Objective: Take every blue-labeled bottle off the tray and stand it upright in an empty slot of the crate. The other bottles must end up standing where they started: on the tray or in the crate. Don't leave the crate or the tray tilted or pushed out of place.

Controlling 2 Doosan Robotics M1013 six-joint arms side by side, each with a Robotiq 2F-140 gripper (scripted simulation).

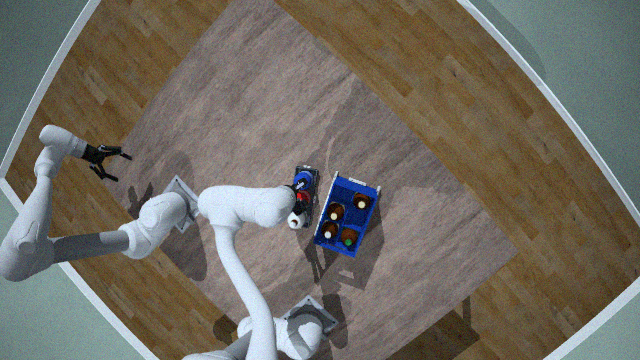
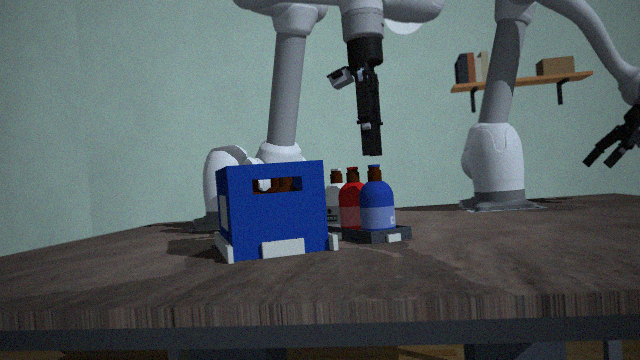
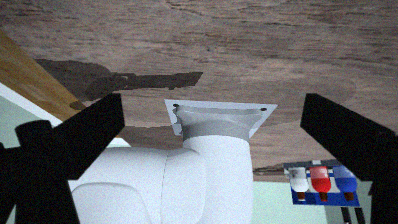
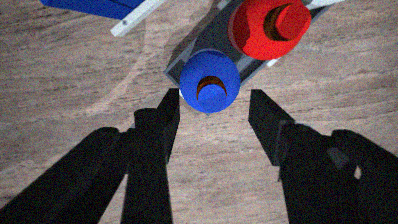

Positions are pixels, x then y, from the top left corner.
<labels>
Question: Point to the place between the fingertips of my right gripper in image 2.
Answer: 372, 155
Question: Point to a red bottle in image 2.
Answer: At 349, 210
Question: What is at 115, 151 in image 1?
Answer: My left gripper.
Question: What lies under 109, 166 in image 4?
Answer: My right gripper.
</labels>
